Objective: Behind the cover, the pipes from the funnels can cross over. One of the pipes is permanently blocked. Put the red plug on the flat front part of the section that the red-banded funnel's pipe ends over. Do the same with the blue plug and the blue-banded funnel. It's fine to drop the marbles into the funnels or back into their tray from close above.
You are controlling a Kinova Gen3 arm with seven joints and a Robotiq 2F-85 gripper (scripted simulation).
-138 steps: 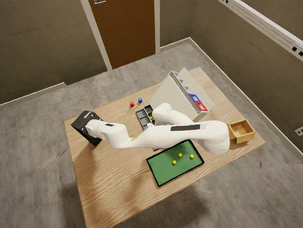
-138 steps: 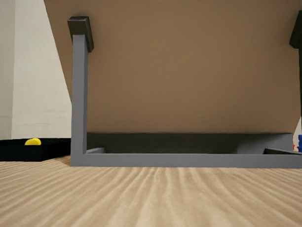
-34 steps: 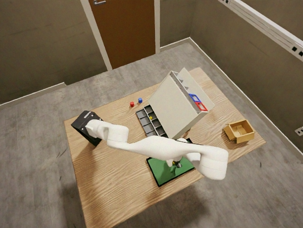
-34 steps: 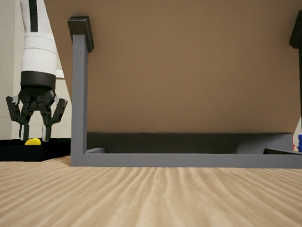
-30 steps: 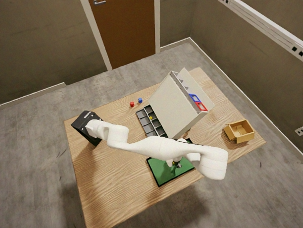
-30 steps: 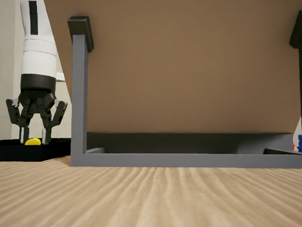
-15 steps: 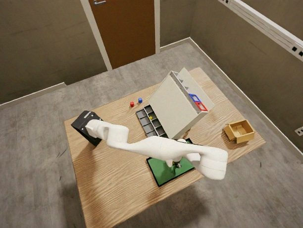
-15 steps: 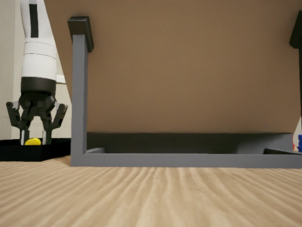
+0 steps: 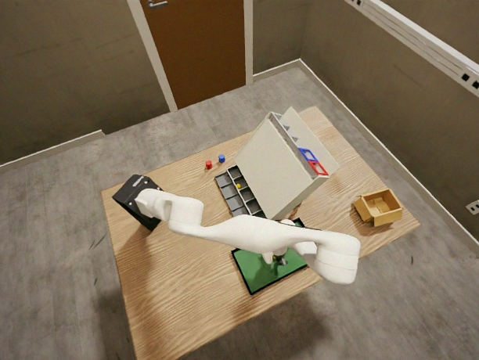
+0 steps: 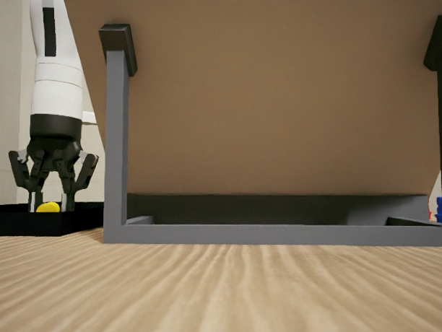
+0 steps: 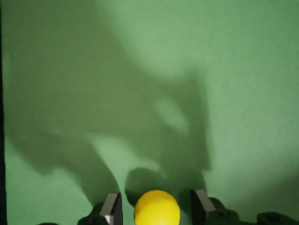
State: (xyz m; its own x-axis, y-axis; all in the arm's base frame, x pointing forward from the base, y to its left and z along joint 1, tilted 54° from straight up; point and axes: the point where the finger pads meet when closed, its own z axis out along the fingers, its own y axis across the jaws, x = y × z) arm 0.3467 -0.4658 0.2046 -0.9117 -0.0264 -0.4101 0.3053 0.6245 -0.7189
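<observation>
Now: the green marble tray 2 cm below my hand and 1 cm ahead of it. The rest, counted from my hand: cardboard box: 53 cm ahead, 20 cm to the right, 2 cm above; then slanted cover: 27 cm to the left, 23 cm ahead, 18 cm above.
</observation>
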